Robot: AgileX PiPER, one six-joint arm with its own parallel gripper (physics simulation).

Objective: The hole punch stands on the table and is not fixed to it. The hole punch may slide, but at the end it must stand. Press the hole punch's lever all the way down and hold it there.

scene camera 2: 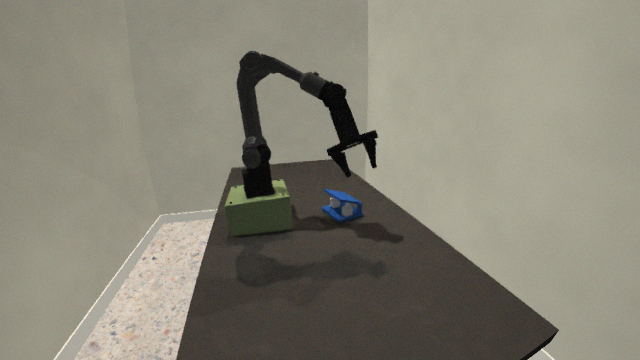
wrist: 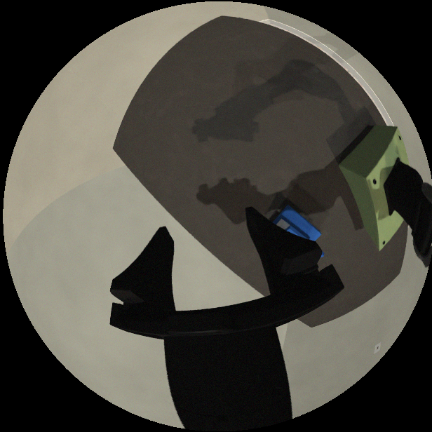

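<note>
The blue hole punch (scene camera 2: 356,210) (wrist: 306,229) stands upright on the dark table (scene camera 2: 375,300) (wrist: 165,115). Its lever (scene camera 2: 343,195) is raised, tilted up toward the side of the green block, with whitish parts showing between lever and base. My gripper (scene camera 2: 361,171) (wrist: 206,225) is open, its fingers wide apart with nothing between them. It hangs well above the table and the hole punch and touches neither. In the wrist view the right finger covers part of the hole punch.
The arm's base stands on a green block (scene camera 2: 260,215) (wrist: 357,175), to the left of the hole punch in the scene view. The table's long right edge runs past the hole punch. Shadows of the arm lie on the table. A speckled floor (scene camera 2: 150,290) shows left of the table.
</note>
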